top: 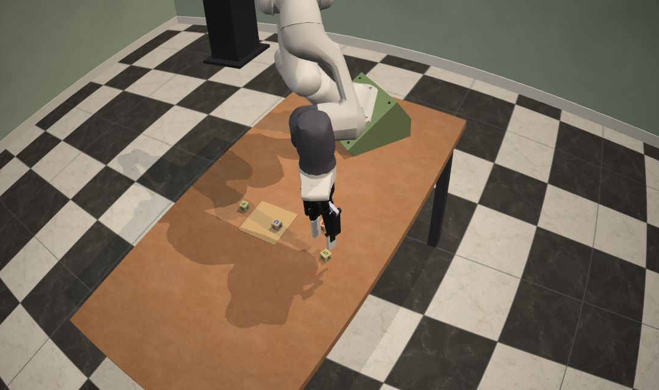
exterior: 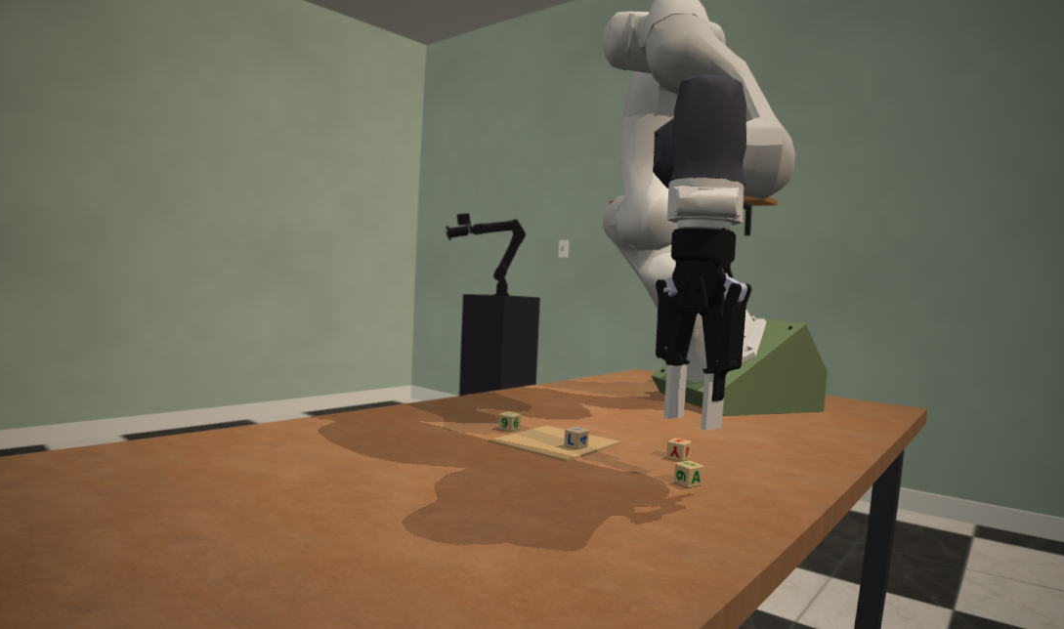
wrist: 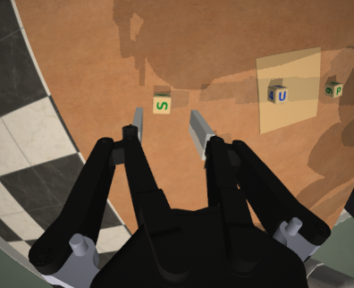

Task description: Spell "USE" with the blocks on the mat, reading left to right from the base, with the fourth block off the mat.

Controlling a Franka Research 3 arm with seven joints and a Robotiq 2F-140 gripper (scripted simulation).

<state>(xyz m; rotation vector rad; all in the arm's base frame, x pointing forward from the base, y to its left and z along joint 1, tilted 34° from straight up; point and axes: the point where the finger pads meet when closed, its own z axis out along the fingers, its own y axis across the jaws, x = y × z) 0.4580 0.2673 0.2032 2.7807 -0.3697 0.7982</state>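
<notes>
Right now my hand is 9 cm above the S block. Round my hand: U block 19 cm to the right, 9 cm below, 3 cm behind; then E block 10 cm behind, 9 cm below, 6 cm to the right; then mat 23 cm to the right, 10 cm below, 4 cm behind.
</notes>
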